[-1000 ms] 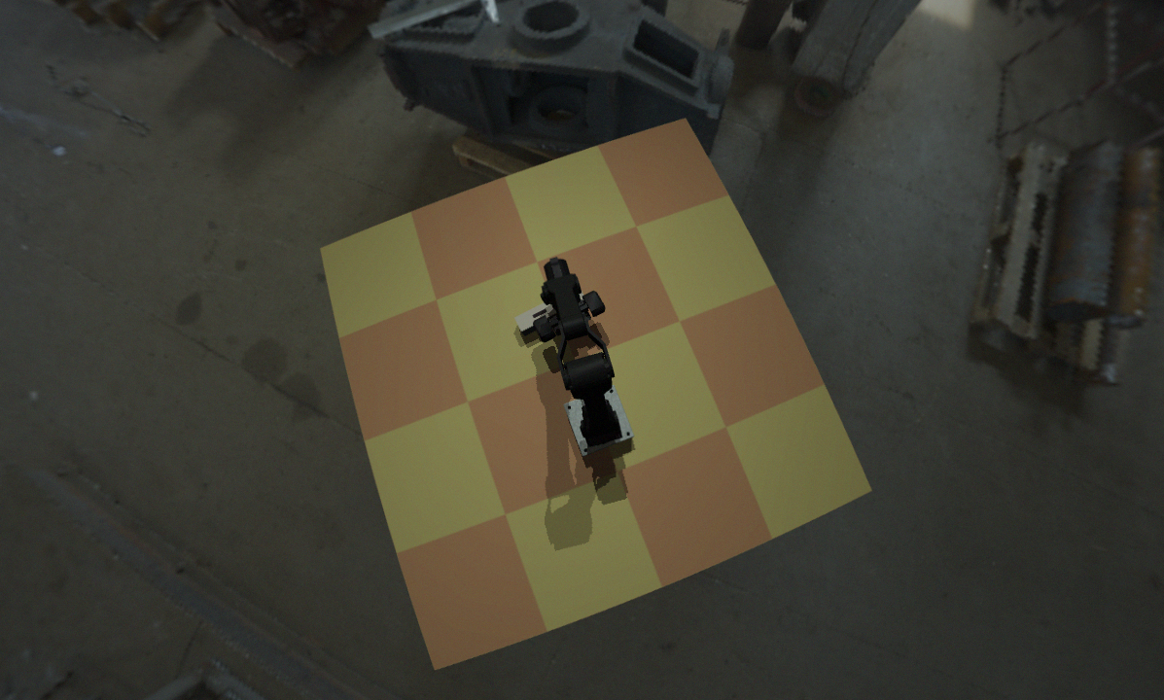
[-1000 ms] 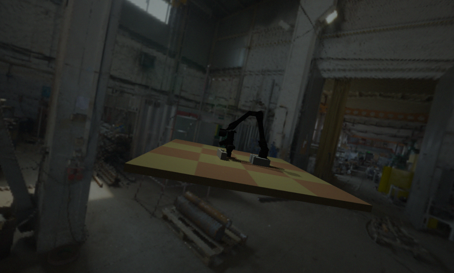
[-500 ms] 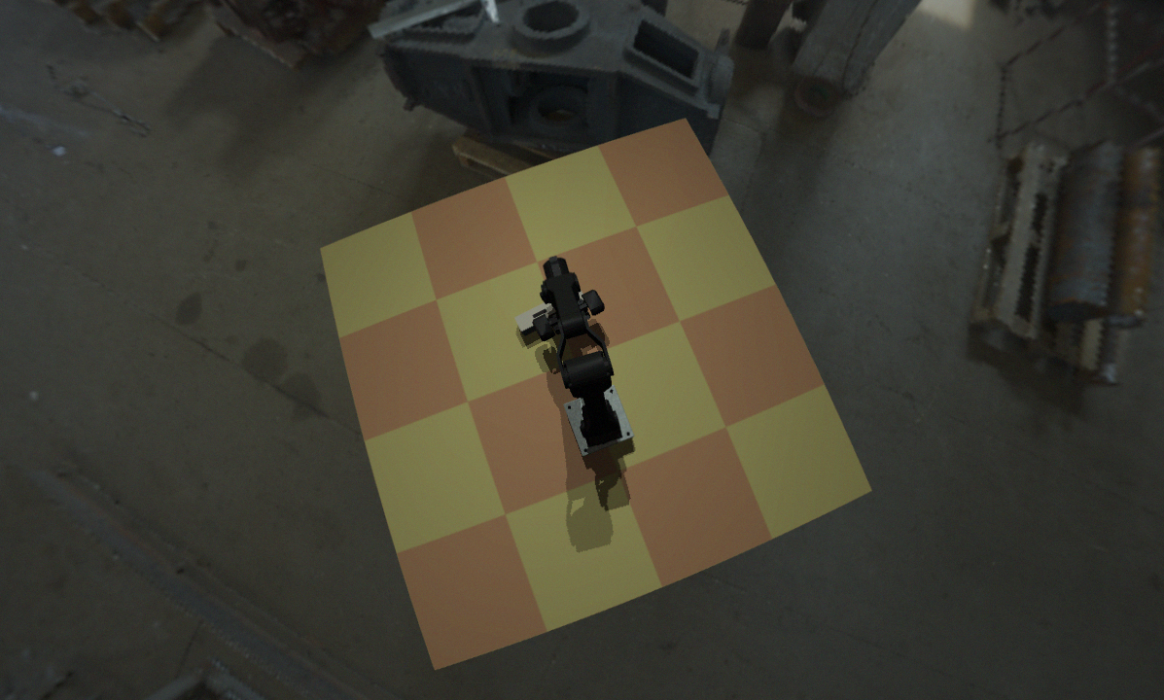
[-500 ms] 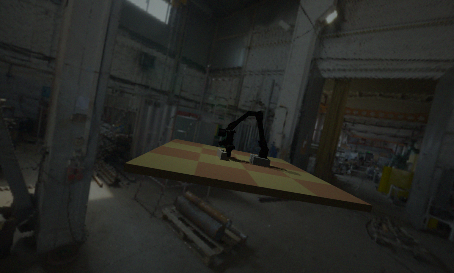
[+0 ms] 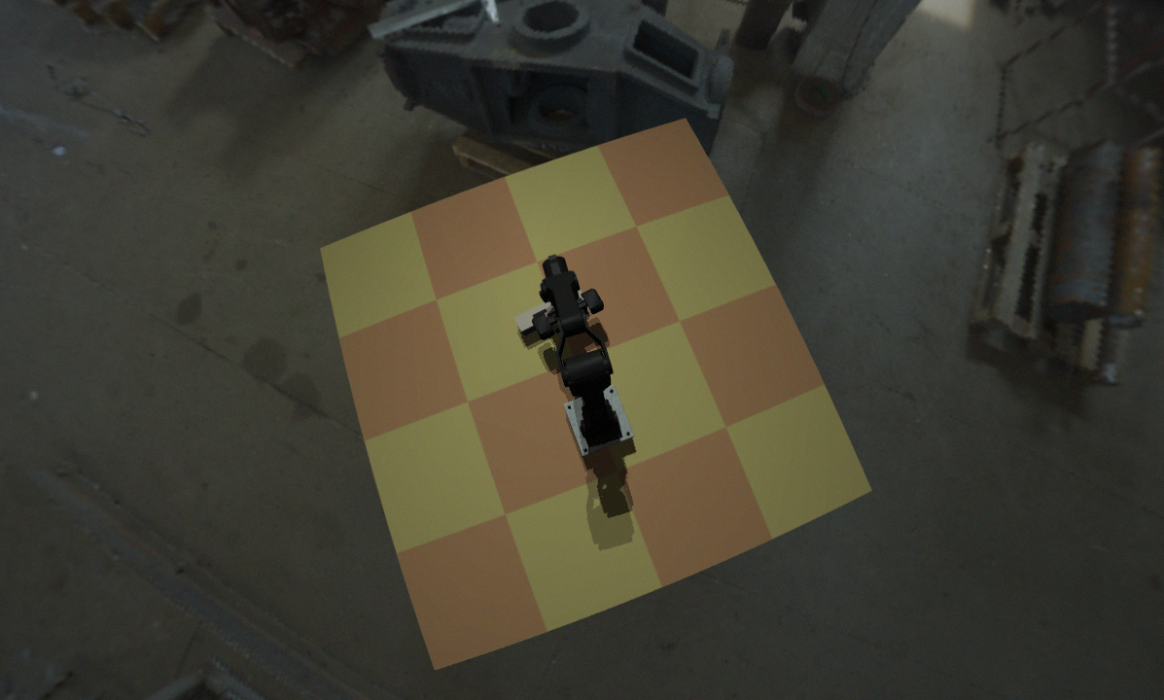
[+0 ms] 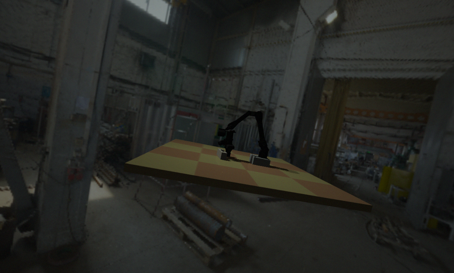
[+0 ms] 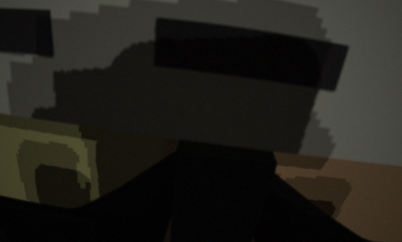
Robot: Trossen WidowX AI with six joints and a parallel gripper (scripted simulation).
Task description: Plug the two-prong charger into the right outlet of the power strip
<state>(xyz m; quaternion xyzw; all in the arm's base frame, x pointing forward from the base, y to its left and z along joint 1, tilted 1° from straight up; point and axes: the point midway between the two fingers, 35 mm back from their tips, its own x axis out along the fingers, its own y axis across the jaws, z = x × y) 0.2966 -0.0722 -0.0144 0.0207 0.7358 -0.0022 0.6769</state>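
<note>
Right now my gripper tip is 20 mm short of the black two-prong charger and 10 mm below it.
</note>
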